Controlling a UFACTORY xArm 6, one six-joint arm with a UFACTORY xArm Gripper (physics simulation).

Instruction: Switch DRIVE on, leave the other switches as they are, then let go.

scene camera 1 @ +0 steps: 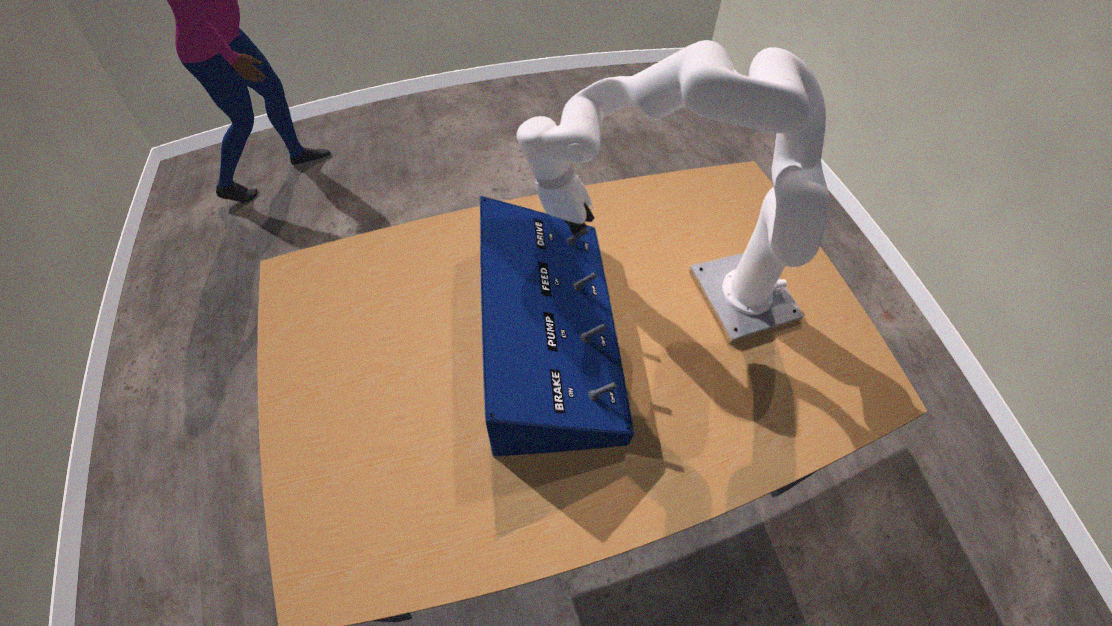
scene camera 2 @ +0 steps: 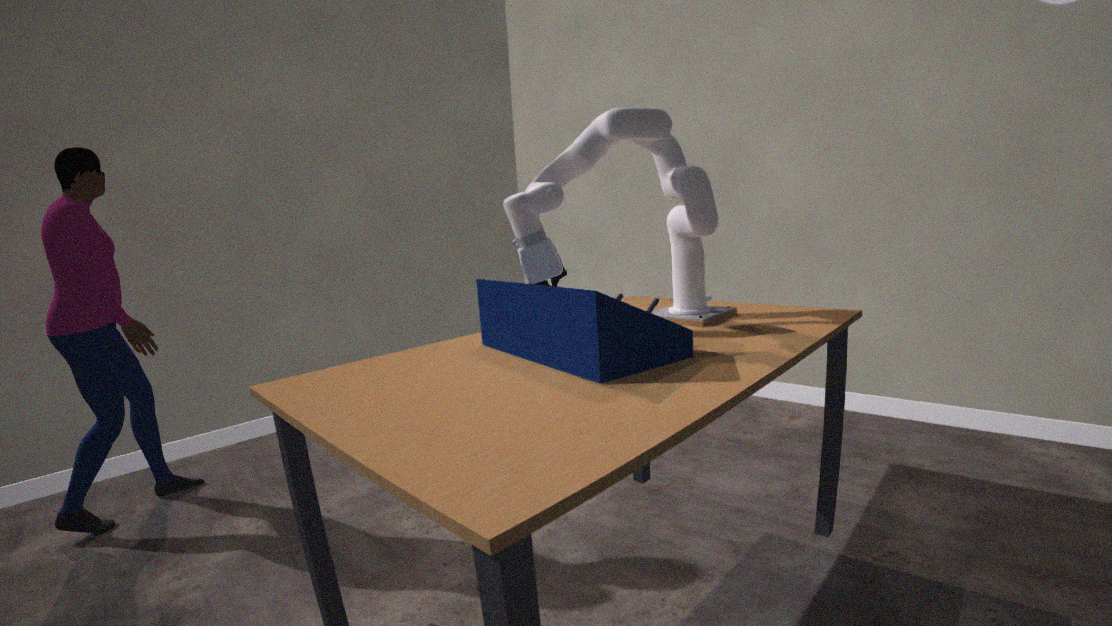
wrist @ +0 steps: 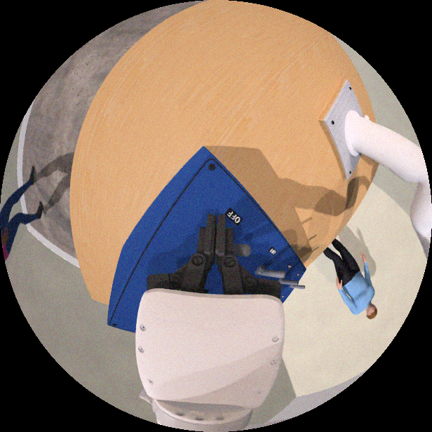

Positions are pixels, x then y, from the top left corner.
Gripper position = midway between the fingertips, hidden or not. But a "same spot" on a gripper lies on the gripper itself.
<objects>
my gripper: scene camera 1; scene camera 2; wrist 216, 222
same spot on my gripper: (scene camera 2: 541, 261) = (scene camera 1: 559, 204)
</objects>
